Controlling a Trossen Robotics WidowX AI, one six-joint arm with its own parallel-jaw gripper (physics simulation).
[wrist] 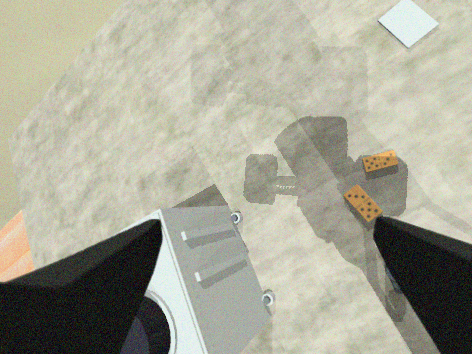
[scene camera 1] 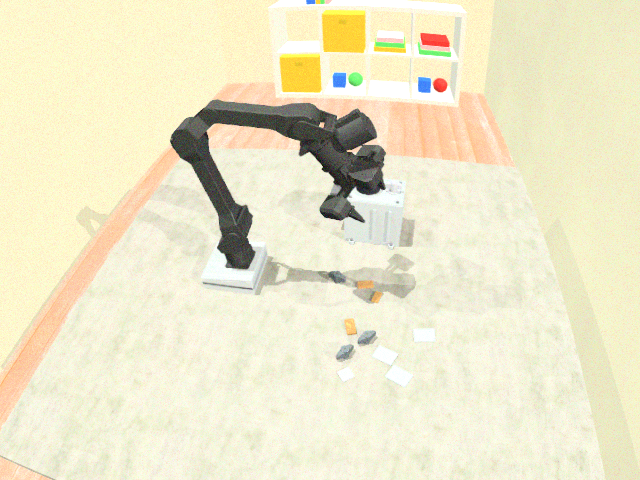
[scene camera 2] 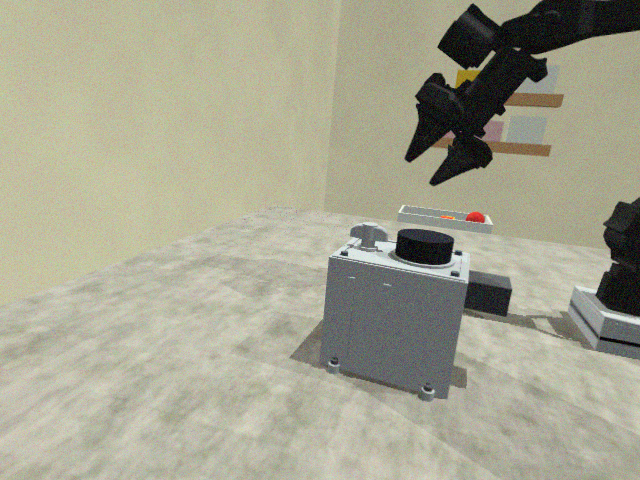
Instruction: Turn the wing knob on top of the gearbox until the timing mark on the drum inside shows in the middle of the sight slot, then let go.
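Frame: origin at the arm's base, x left, y ahead, z down, level; centimetres.
Seen in the pictures: gripper, fingertip midpoint: [wrist: 267,228] [scene camera 1: 373,205] [scene camera 2: 419,173]; arm's base at its link origin: [scene camera 1: 240,259] [scene camera 2: 625,307].
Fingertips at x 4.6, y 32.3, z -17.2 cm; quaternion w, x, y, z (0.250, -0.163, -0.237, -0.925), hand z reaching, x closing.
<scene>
Pixels of each thing's top centre, then the offset from my fingertips to it. "spot": a spot on its surface instead.
- grey gearbox at its top centre: [wrist: 113,349] [scene camera 2: 426,229] [scene camera 1: 368,177] dx +18.3, dy -3.4, dz +4.8 cm
- black round cap at a spot on its surface: [wrist: 157,325] spot: dx +15.0, dy -3.1, dz +6.8 cm
- dark block at a spot on its surface: [scene camera 2: 488,293] spot: dx +20.6, dy -10.9, dz +10.3 cm
The grey gearbox [scene camera 1: 374,227] [scene camera 2: 392,320] [wrist: 220,305] stands upright on the mat. Its pale wing knob [scene camera 2: 369,236] stands on the top, beside the black round cap [scene camera 2: 424,246] [wrist: 157,325]. The knob is outside the wrist view. My gripper [scene camera 1: 373,204] [scene camera 2: 419,172] [wrist: 267,228] is open and empty. In the second scene view it hangs above the gearbox top, apart from the knob and cap. In the wrist view one finger overlaps the gearbox's top edge and the other is over the mat side. The sight slot and timing mark cannot be made out.
A dark block [scene camera 2: 488,293] is at the gearbox's side. Orange bricks [scene camera 1: 364,284] [wrist: 363,203], grey stones [scene camera 1: 366,337] and white tiles [scene camera 1: 424,334] lie on the mat. A white tray [scene camera 2: 439,223] holds a red ball [scene camera 2: 475,217]. The arm's base [scene camera 1: 230,281] stands left of the gearbox.
</scene>
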